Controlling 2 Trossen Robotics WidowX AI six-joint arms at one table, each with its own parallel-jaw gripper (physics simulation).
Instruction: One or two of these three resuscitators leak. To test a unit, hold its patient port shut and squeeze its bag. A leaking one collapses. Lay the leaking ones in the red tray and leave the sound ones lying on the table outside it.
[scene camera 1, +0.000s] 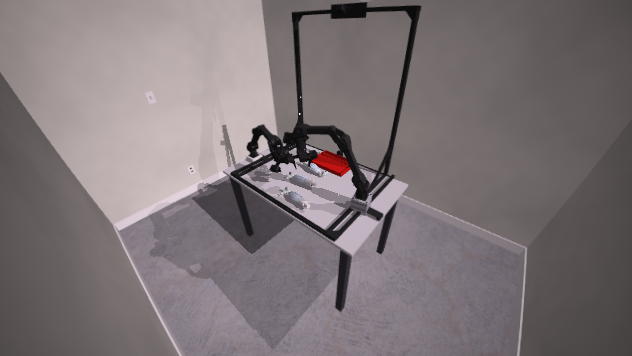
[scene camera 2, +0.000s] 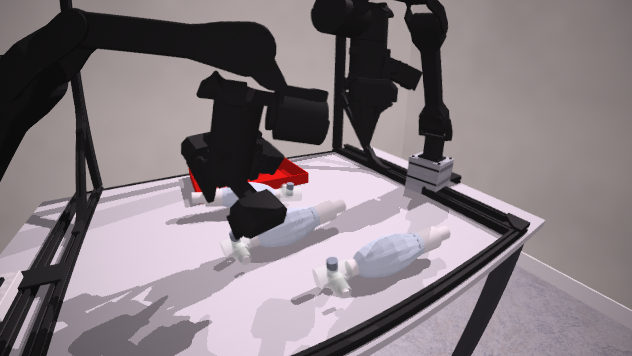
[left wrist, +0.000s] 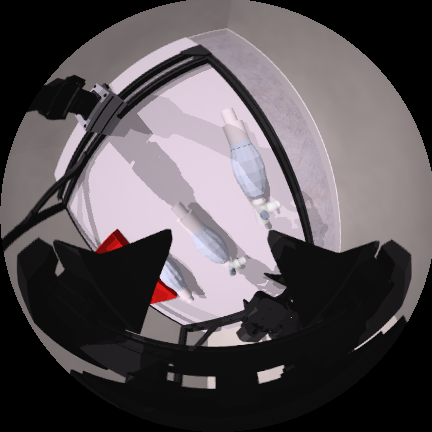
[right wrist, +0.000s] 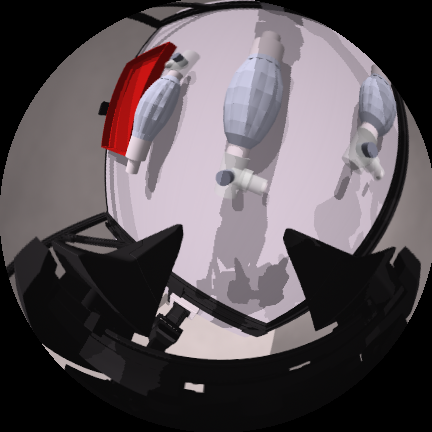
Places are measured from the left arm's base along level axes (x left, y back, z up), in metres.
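Pixels of known places: left gripper, fingertip midpoint: (scene camera 1: 302, 167) (scene camera 2: 362, 139) (left wrist: 220, 235); right gripper, fingertip midpoint: (scene camera 1: 283, 167) (scene camera 2: 223, 219) (left wrist: 254, 286) (right wrist: 235, 231); left arm's base, link origin: (scene camera 1: 362, 196) (scene camera 2: 432, 157) (left wrist: 89, 104); right arm's base, link origin: (scene camera 1: 254, 155) (right wrist: 180, 308).
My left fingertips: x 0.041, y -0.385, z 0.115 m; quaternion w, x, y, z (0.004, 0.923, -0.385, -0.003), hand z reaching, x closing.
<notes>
Ahead of a thing's pixels: the offset from my left fingertips to its top centre. "spot": to the spot under its first point.
Three resuscitators with pale blue bags lie on the table. One {dx +0.093, dy -0.012, dz -0.146 m} (scene camera 1: 296, 198) (scene camera 2: 390, 254) (left wrist: 248, 170) (right wrist: 377, 105) is near the front edge. The middle one {dx -0.091, dy -0.083, dz -0.146 m} (scene camera 1: 302, 180) (scene camera 2: 292, 227) (left wrist: 210, 245) (right wrist: 254, 102) is partly hidden in scene camera 2. The third {dx -0.275, dy -0.070, dz -0.146 m} (scene camera 2: 295, 192) (left wrist: 174, 275) (right wrist: 157, 107) lies alongside the red tray {dx -0.437, dy +0.012, dz -0.182 m} (scene camera 2: 295, 177) (left wrist: 112, 241) (right wrist: 116, 117), outside it. The visible bags look full. My right gripper (scene camera 2: 227, 215) (right wrist: 235, 231) is open and empty, above the table near the middle unit's valve end. My left gripper (left wrist: 220, 235) is open and empty, high above the table, touching no unit.
Black rails {spot: dx +0.207, dy +0.014, dz -0.224 m} (scene camera 2: 450, 300) (left wrist: 270, 132) run along the table edges. A tall black frame (scene camera 1: 407, 82) stands at the table's back. In scene camera 1 the two arms' wrists appear close together above the table. The right arm shows low in the left wrist view.
</notes>
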